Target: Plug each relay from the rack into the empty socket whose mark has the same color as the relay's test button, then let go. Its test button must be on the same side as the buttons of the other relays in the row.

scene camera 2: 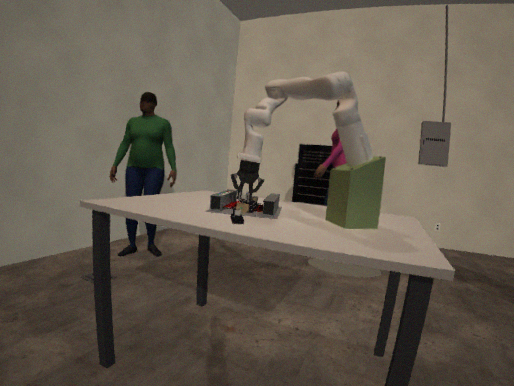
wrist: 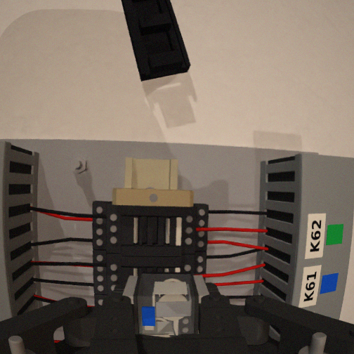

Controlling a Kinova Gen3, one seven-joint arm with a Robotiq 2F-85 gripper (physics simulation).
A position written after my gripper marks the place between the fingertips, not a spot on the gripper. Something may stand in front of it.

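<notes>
My gripper point(wrist: 165, 290), beige end block point(wrist: 123, 196): both visible.
</notes>
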